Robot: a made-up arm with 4 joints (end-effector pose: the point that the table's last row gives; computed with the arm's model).
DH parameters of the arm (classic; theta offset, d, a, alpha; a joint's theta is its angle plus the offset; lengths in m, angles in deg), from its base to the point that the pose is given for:
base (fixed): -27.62 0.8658 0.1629 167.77
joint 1: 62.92 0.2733 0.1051 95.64
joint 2: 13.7 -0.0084 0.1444 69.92
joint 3: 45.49 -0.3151 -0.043 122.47
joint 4: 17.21 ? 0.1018 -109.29
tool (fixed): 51.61 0.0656 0 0
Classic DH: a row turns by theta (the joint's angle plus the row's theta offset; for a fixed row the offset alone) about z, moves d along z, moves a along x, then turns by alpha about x.
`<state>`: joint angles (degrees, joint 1 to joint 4).
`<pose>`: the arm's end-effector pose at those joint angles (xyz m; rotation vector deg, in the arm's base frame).
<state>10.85 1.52 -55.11 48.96</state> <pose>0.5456 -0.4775 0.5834 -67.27 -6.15 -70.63</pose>
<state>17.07 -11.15 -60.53 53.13</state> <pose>0.4896 -0.5623 0.6381 -87.78 -7.45 -80.84</pose>
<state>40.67 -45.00 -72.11 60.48</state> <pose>0.2360 -0.6685 0.8506 -143.53 1.29 -103.12</pose>
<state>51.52 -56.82 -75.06 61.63</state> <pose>0.1346 -0.6448 0.9253 138.19 -9.20 89.19</pose>
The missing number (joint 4, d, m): -0.6166
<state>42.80 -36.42 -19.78 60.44</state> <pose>0.4225 -0.4027 0.5888 -108.07 -12.77 -61.94</pose>
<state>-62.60 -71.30 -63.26 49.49</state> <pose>0.5833 0.1854 0.7169 -79.21 -96.02 -22.10</pose>
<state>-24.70 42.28 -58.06 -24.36</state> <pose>0.6262 -0.1608 0.2731 36.82 38.72 -21.76</pose>
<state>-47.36 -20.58 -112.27 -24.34</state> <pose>0.7627 -0.5107 0.7168 -20.23 -15.02 -52.50</pose>
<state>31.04 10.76 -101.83 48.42</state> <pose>0.1018 -0.8147 0.5630 -77.22 36.26 -123.14</pose>
